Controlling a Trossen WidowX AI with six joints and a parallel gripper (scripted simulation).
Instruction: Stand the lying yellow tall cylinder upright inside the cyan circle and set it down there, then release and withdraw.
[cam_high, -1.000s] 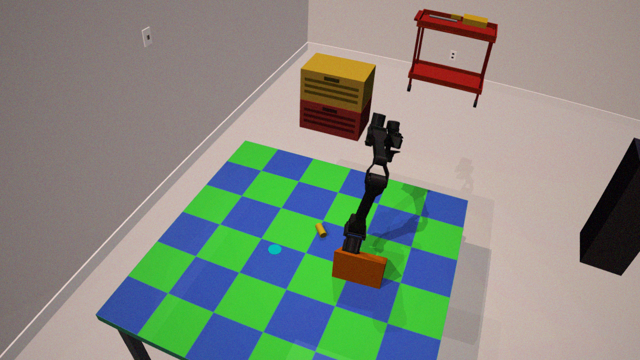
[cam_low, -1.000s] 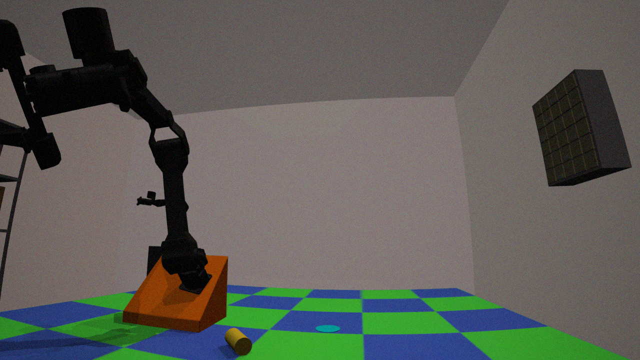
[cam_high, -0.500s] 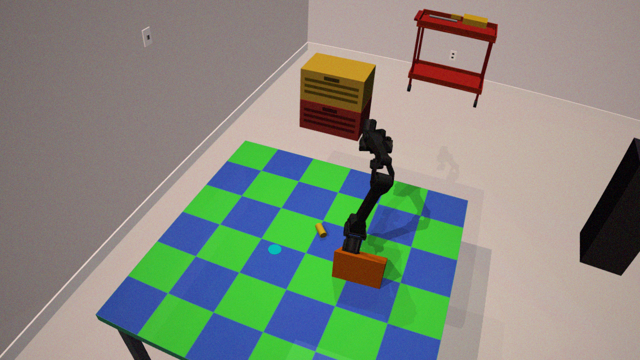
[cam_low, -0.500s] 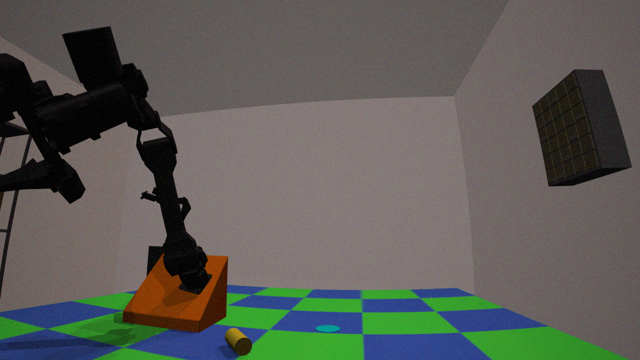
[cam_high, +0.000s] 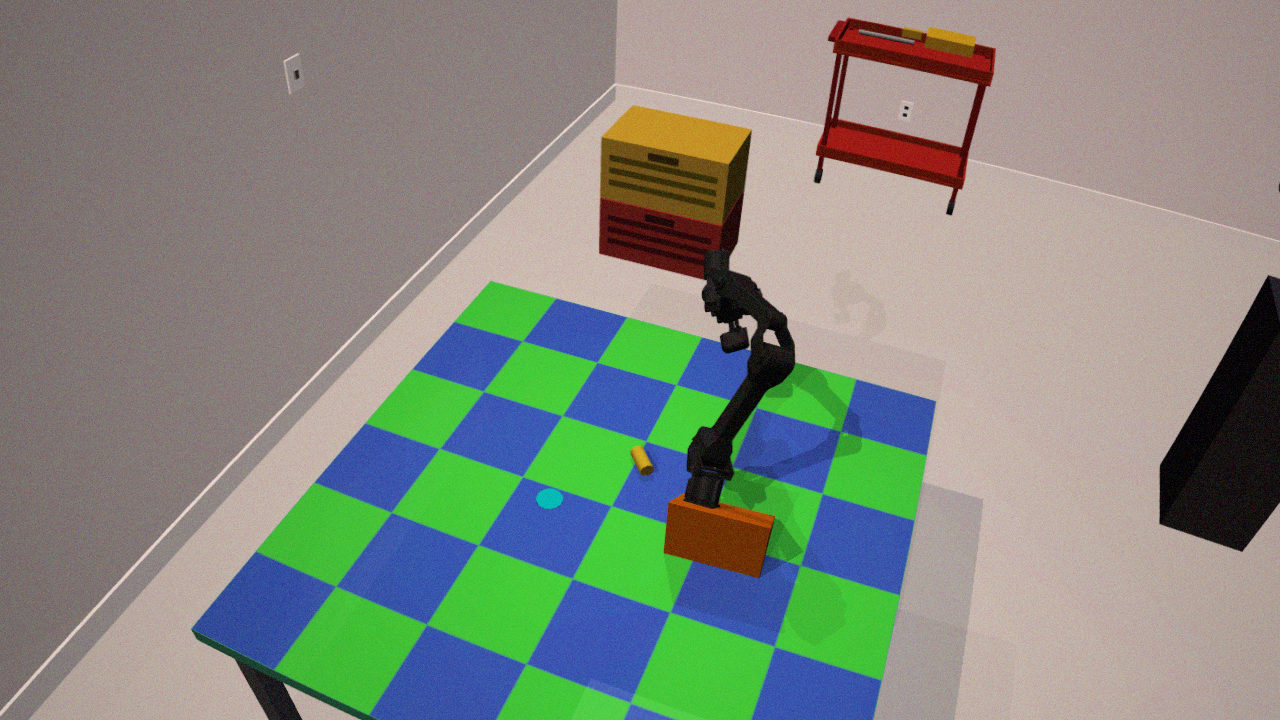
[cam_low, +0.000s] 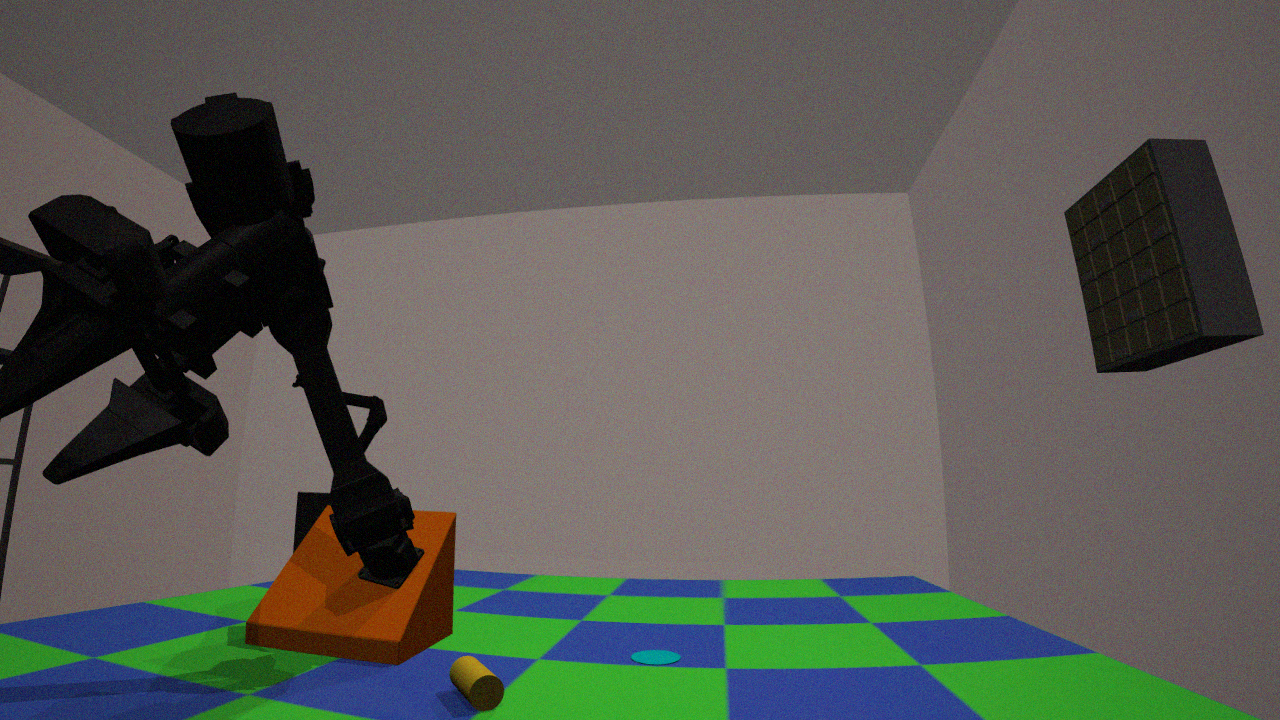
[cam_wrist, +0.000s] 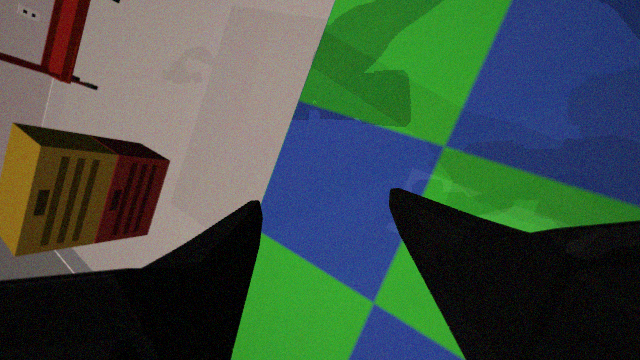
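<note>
My gripper tip is now 90 mm short of the yellow tall cylinder, 340 mm to the right of it and 190 mm above it. From my gripper tip the other things lie so: cyan circle: 230 mm ahead, 530 mm to the left, 210 mm below.
</note>
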